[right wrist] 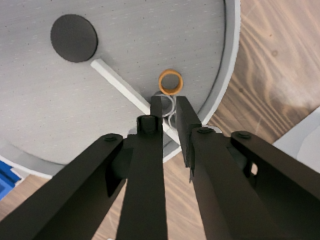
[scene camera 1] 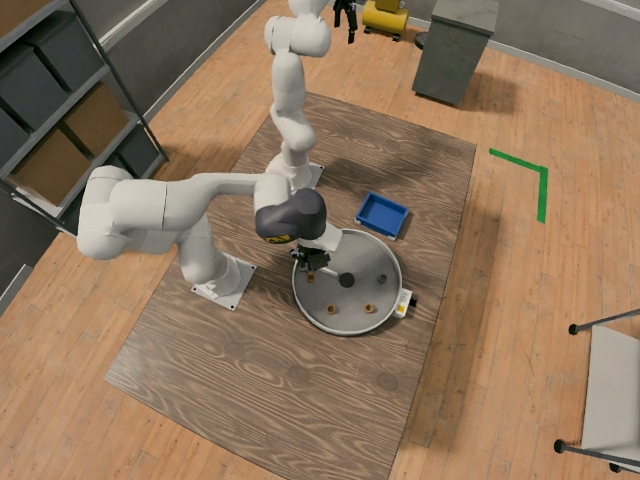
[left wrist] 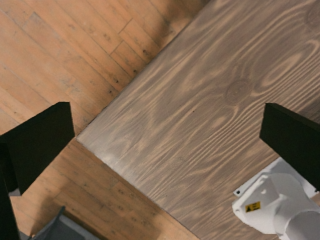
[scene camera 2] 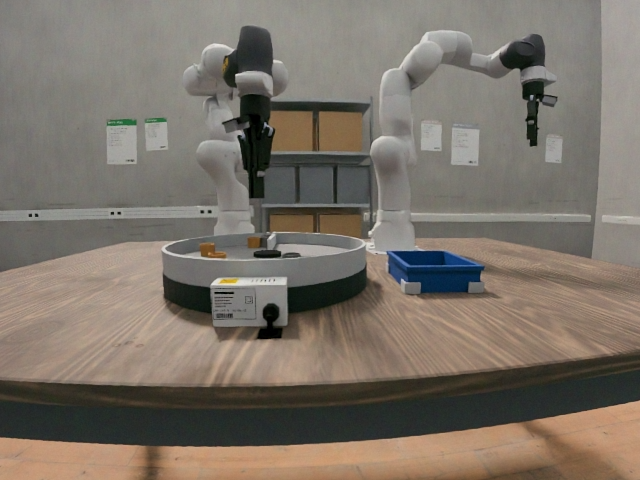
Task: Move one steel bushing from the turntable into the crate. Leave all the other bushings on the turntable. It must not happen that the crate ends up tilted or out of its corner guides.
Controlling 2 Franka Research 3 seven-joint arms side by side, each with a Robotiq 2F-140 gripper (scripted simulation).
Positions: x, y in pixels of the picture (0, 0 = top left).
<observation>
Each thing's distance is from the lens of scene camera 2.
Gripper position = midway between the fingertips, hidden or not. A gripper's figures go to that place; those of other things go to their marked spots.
my left gripper (scene camera 2: 532, 142): 138 cm
my right gripper (scene camera 2: 256, 198): 77 cm
blue crate (scene camera 2: 433, 279): 58 cm
</observation>
